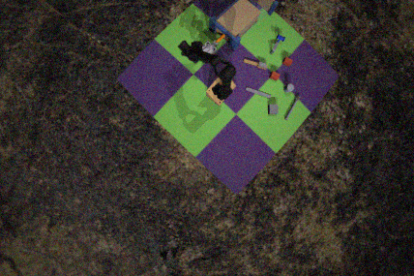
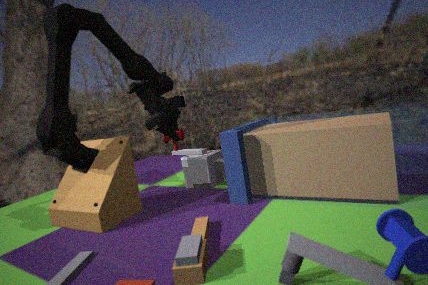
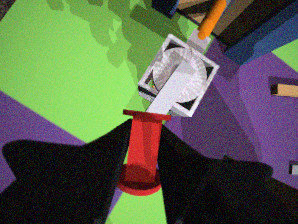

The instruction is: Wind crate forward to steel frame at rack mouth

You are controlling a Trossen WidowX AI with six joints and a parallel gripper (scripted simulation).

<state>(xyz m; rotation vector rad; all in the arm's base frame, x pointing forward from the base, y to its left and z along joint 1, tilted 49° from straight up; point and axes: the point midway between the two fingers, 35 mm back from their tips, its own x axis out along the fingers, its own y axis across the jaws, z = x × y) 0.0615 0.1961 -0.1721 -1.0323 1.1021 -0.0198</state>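
Right now the red grip is 1 cm to the right of my gripper tip and 1 cm behind it. From my gripper tip the other things lie so: grey bar 48 cm to the right, 16 cm ahead, 13 cm below; wood-and-grey block 32 cm to the right, 30 cm ahead, 11 cm below; grey winch 10 cm below, 7 cm ahead, 2 cm to the right.
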